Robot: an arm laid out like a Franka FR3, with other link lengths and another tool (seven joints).
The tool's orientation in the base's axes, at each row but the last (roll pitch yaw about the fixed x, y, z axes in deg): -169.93, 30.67, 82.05; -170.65, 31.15, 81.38; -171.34, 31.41, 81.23; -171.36, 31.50, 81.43
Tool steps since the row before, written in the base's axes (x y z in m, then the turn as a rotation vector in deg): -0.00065, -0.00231, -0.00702, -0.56, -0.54, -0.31; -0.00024, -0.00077, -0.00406, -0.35, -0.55, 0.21; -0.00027, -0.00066, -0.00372, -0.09, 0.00, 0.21; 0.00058, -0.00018, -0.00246, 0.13, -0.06, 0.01
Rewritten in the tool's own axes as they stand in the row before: 0.00154, 0.00095, 0.00720, -0.37, -0.37, 0.65; 0.00142, 0.00051, 0.00386, -0.62, -0.24, 0.17; 0.00135, 0.00037, 0.00352, -0.12, -0.11, -0.16; 0.00121, 0.00092, 0.00203, -0.04, 0.14, -0.01
